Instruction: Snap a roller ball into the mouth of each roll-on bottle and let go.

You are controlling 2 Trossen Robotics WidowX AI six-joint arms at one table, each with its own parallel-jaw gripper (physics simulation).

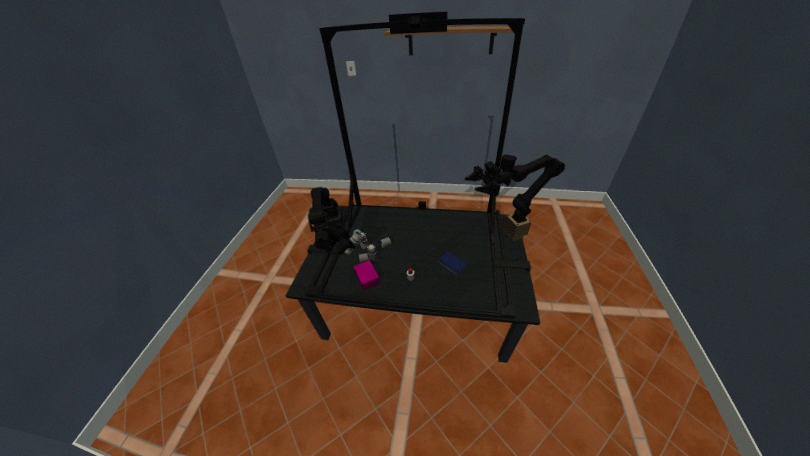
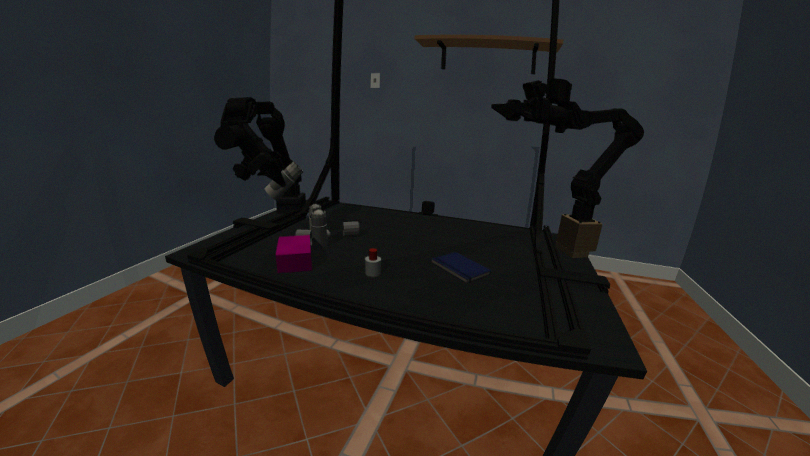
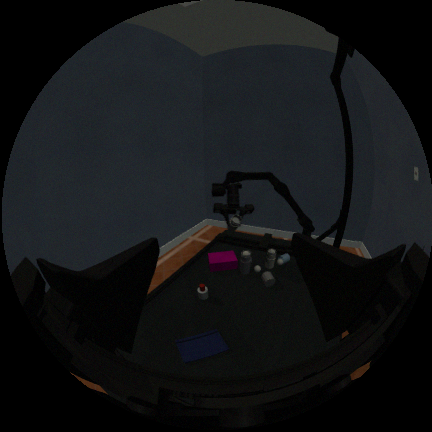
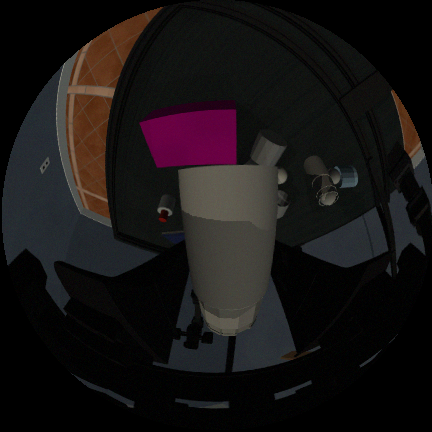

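Where they show: left gripper, fingertip midpoint: (image 1: 469, 184) (image 2: 498, 105) (image 3: 226, 243) (image 4: 189, 340); right gripper, fingertip midpoint: (image 1: 354, 244) (image 2: 286, 184) (image 3: 233, 225) (image 4: 228, 246); left arm's base at its link origin: (image 1: 519, 218) (image 2: 581, 218); right arm's base at its link origin: (image 1: 332, 215) (image 2: 290, 195) (image 4: 404, 177).
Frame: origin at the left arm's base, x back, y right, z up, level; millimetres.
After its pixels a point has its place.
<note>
My right gripper (image 2: 287, 176) @[y 56, x -909, z 85 mm] (image 4: 228, 246) @[y 56, x -909, z 85 mm] is shut on a pale roll-on bottle (image 2: 278, 184) @[y 31, x -925, z 92 mm] (image 3: 235, 220) @[y 63, x -897, z 115 mm] (image 4: 227, 235) @[y 50, x -950, z 96 mm], tilted above the table's left side; whether its mouth holds a ball is unclear. Two bottles stand upright with pale balls on top: a front bottle (image 1: 371, 253) @[y 84, x -835, z -37 mm] (image 2: 319, 227) @[y 80, x -824, z -46 mm] (image 3: 245, 264) @[y 102, x -805, z -58 mm] and a rear bottle (image 2: 314, 211) (image 3: 271, 260) @[y 233, x -833, z -69 mm] (image 4: 325, 186) @[y 219, x -868, z -36 mm]. A loose ball (image 3: 257, 268) @[y 159, x -805, z -87 mm] (image 4: 281, 176) @[y 160, x -827, z -83 mm] lies between them. Another ball (image 3: 280, 261) @[y 285, x -839, z -87 mm] (image 4: 335, 175) @[y 279, x -864, z -85 mm] lies by a light-blue cylinder (image 3: 285, 258) @[y 315, x -848, z -78 mm] (image 4: 347, 177) @[y 301, x -878, z -74 mm]. My left gripper (image 1: 476, 182) @[y -4, x -351, z 317 mm] (image 2: 498, 111) @[y -4, x -351, z 317 mm] (image 3: 226, 243) @[y -4, x -351, z 317 mm] is open, empty and high at the right.
Grey cylinders (image 1: 386, 241) @[y 178, x -731, z -74 mm] (image 2: 351, 225) @[y 174, x -731, z -74 mm] (image 3: 268, 278) @[y 185, x -713, z -71 mm] (image 4: 268, 150) lie near the bottles. A magenta box (image 1: 366, 273) @[y -13, x -888, z -66 mm] (image 2: 293, 253) @[y -61, x -878, z -66 mm] stands in front. A red-topped white bottle (image 1: 410, 274) @[y -91, x -682, z -74 mm] (image 2: 372, 265) @[y -99, x -681, z -84 mm] stands at front centre; a blue book (image 1: 451, 262) @[y -72, x -448, z -103 mm] (image 2: 460, 265) @[y -77, x -448, z -104 mm] lies right of it.
</note>
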